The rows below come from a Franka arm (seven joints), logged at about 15 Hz.
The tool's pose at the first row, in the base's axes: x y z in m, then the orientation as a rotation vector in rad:
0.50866, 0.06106, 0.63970, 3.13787, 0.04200, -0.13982
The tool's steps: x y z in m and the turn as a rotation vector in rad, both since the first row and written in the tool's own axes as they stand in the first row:
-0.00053, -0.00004, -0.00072, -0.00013, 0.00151, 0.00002
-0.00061, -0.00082, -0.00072, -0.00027, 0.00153, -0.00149
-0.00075, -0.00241, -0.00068, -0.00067, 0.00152, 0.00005
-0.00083, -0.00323, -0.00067, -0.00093, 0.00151, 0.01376
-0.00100, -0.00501, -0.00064, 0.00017, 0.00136, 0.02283
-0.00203, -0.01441, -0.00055, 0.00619, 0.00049, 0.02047
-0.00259, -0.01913, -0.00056, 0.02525, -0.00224, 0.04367
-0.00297, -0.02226, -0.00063, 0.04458, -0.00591, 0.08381
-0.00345, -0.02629, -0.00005, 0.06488, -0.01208, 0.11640
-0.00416, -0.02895, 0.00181, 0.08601, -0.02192, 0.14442
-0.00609, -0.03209, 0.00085, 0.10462, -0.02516, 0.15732
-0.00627, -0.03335, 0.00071, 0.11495, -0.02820, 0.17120
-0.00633, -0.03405, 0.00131, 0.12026, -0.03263, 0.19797
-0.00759, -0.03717, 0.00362, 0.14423, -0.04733, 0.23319
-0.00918, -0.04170, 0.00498, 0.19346, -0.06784, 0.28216
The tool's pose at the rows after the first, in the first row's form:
0.50820, 0.06109, 0.64046, 3.13786, 0.04198, -0.13744
0.50809, 0.06186, 0.64047, 3.13776, 0.04435, -0.13741
0.50791, 0.06345, 0.64045, 3.13733, 0.04196, -0.13739
0.50781, 0.06427, 0.64044, 3.13667, 0.02047, -0.13736
0.50759, 0.06604, 0.64043, 3.13741, 0.00617, -0.13764
0.50630, 0.07541, 0.64044, -3.13355, -0.00944, 0.13896
0.50562, 0.08011, 0.64050, -3.11528, 0.02809, 0.14278
0.50516, 0.08323, 0.64061, -3.09633, 0.09145, 0.14796
0.50453, 0.08725, 0.64008, -3.07520, 0.14246, 0.15686
0.50358, 0.08989, 0.63829, -3.05236, 0.18586, 0.17119
0.50166, 0.09297, 0.63942, -3.03284, 0.20569, 0.17541
0.50146, 0.09423, 0.63958, -3.02142, 0.22678, 0.17958
0.50133, 0.09493, 0.63899, -3.01369, 0.26730, 0.18595
0.49979, 0.09801, 0.63680, -2.98498, 0.31984, 0.20684
0.49796, 0.10249, 0.63559, -2.92756, 0.39068, 0.23444

